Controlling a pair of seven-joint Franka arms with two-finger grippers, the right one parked.
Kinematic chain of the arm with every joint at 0, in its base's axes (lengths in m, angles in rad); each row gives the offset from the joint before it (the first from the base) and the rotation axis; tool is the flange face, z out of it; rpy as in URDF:
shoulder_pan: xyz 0 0 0.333 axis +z
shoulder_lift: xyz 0 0 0 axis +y
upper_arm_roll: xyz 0 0 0.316 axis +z
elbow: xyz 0.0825 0 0 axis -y
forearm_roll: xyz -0.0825 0 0.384 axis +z
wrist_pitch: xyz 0 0 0 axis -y
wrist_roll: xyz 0.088 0 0 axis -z
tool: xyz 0 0 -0.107 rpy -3.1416 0 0
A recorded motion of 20 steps. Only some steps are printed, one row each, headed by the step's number.
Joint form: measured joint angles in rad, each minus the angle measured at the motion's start. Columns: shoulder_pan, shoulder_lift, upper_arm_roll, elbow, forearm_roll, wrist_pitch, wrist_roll.
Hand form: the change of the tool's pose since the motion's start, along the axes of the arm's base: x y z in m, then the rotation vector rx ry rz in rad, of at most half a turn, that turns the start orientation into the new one. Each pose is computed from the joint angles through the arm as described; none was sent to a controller.
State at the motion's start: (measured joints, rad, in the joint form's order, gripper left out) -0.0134 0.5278 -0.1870 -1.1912 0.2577 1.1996 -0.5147
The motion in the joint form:
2: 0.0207 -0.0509 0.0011 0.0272 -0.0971 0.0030 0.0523
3: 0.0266 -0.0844 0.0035 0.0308 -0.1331 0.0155 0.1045
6: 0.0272 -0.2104 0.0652 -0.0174 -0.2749 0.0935 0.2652
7: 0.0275 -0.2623 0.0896 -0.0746 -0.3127 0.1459 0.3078
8: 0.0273 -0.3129 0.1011 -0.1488 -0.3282 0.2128 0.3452
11: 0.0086 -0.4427 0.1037 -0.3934 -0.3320 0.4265 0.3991
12: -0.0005 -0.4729 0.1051 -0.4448 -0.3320 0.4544 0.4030
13: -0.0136 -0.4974 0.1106 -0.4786 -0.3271 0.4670 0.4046
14: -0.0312 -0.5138 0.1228 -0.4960 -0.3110 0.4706 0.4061
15: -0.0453 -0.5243 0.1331 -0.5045 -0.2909 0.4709 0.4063
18: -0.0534 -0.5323 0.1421 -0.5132 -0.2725 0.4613 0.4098
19: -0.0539 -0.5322 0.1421 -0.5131 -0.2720 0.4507 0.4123
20: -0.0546 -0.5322 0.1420 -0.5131 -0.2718 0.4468 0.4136
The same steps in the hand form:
2: -0.0054 0.0019 0.0426 -0.1221 -0.0537 -0.0128
3: -0.0098 0.0019 0.0655 -0.1795 -0.0891 -0.0522
6: -0.0285 0.0123 0.1257 -0.3481 -0.2158 -0.1561
7: -0.0360 0.0190 0.1352 -0.3851 -0.2610 -0.1778
8: -0.0428 0.0221 0.1369 -0.4022 -0.3024 -0.2061
11: -0.0636 0.0109 0.1165 -0.4058 -0.3927 -0.2798
12: -0.0718 0.0067 0.1118 -0.4049 -0.3974 -0.2911
13: -0.0792 0.0030 0.1107 -0.3996 -0.3985 -0.3019
14: -0.0842 0.0018 0.1119 -0.3842 -0.3984 -0.3146
15: -0.0874 0.0018 0.1136 -0.3651 -0.3982 -0.3258
18: -0.0908 0.0044 0.1131 -0.3483 -0.3859 -0.3329
19: -0.0919 0.0042 0.1122 -0.3491 -0.3749 -0.3344
20: -0.0924 0.0039 0.1119 -0.3496 -0.3706 -0.3359

